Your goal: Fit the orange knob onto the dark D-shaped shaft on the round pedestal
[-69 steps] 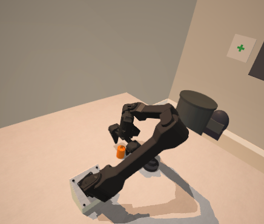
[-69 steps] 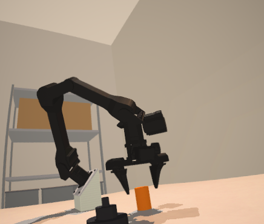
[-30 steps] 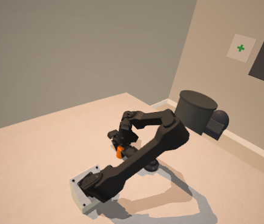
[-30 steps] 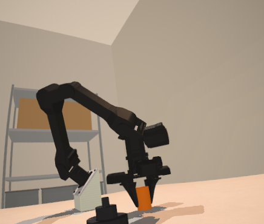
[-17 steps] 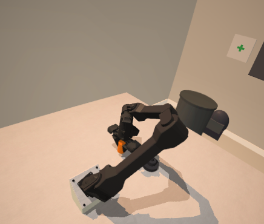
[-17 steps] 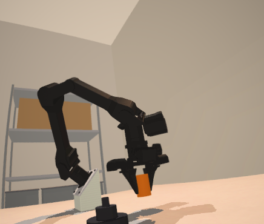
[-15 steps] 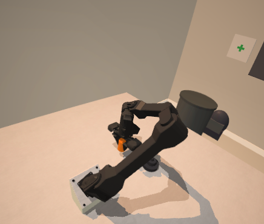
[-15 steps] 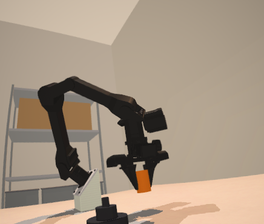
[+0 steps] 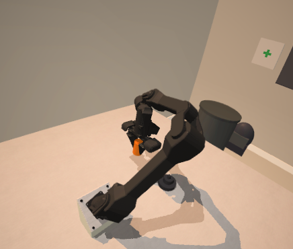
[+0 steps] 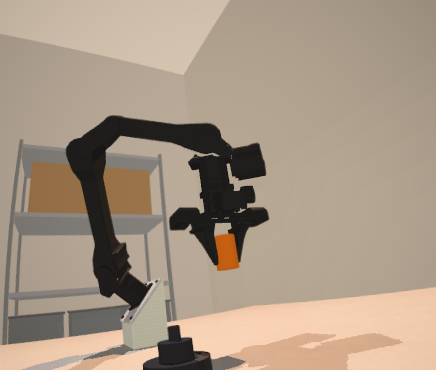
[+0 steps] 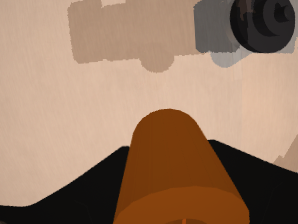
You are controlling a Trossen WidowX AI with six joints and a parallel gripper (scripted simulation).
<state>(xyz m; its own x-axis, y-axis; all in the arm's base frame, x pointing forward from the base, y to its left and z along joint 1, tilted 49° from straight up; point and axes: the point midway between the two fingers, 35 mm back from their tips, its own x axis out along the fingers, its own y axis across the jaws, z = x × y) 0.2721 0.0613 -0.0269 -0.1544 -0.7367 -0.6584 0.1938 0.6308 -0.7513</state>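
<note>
My gripper tip is 150 mm to the left of the dark pedestal, 110 mm above it and 60 mm short of it. From my gripper tip the other things lie so: orange knob 20 mm above.
</note>
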